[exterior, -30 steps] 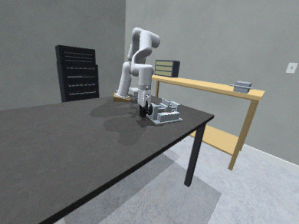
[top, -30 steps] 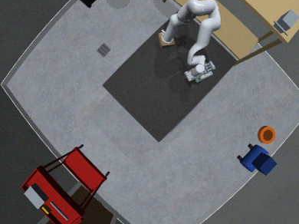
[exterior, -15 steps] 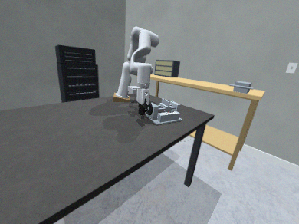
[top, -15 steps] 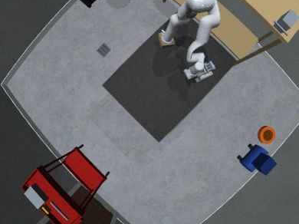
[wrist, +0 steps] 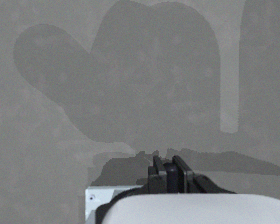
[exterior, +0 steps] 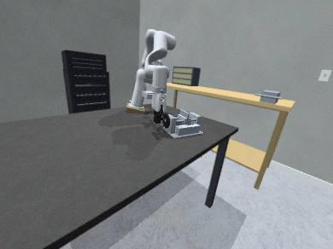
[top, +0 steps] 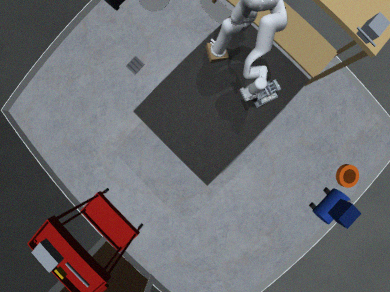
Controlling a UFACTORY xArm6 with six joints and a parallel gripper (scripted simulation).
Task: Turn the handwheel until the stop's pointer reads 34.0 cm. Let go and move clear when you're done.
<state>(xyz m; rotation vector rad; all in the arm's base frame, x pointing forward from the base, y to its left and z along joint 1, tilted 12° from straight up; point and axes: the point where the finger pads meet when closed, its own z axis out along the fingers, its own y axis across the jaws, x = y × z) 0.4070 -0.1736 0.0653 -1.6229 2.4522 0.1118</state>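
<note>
Now: hand 20 mm short of the handwheel and 20 mm to the right of it. From my hand the other things lie so: upright knob 10 mm to the left; sliding stop 100 mm ahead, 130 mm to the left, 10 mm above.
</note>
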